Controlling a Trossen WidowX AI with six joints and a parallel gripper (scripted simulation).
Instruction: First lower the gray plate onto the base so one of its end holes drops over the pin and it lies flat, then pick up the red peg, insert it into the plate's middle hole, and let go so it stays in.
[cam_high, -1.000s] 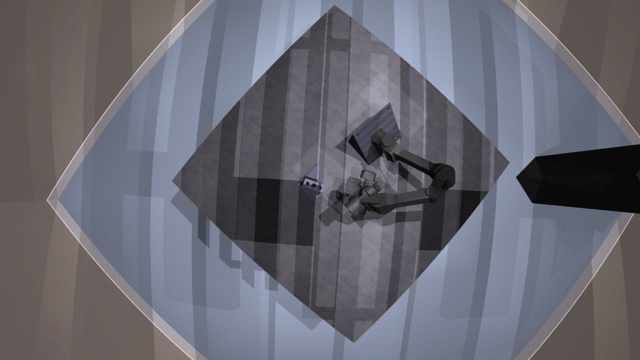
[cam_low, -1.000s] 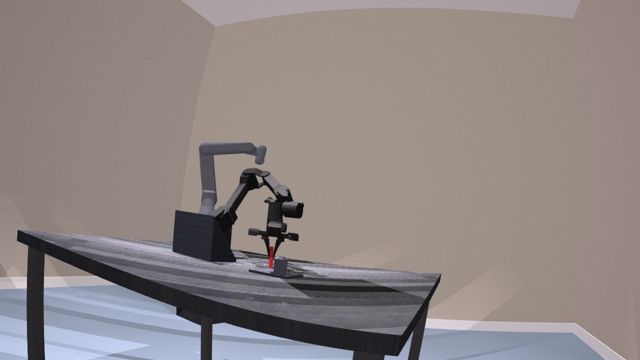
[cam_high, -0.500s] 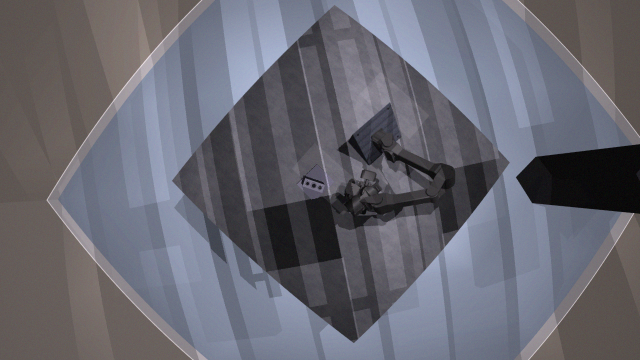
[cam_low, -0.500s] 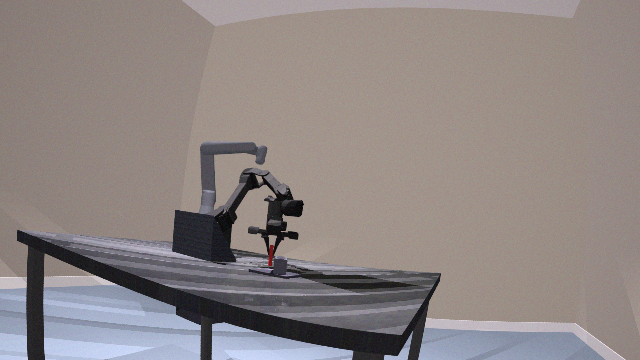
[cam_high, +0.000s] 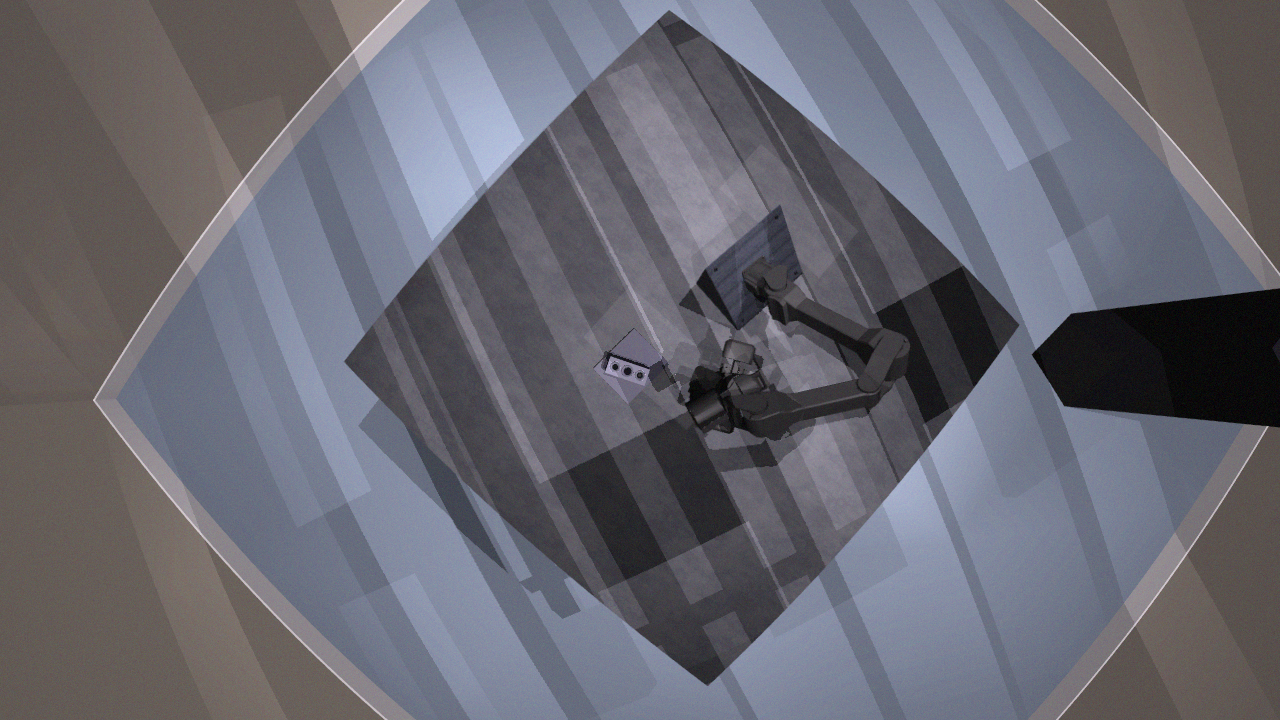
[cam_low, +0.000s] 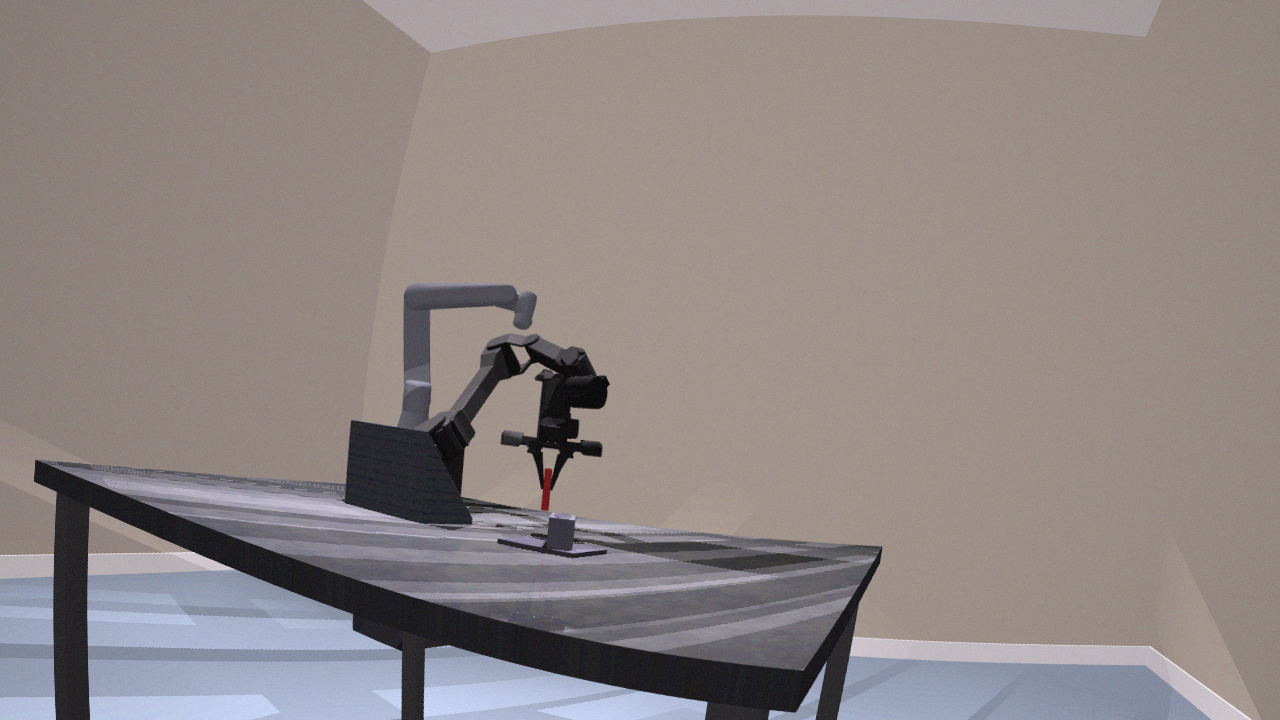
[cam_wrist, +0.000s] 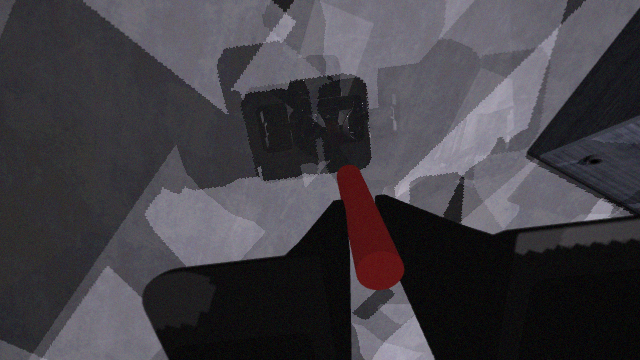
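Right now my gripper tip is 16 cm to the left of the gray plate, 15 cm short of it and 4 cm above it. The rest, counted from my gripper tip: red peg (right at my gripper tip).
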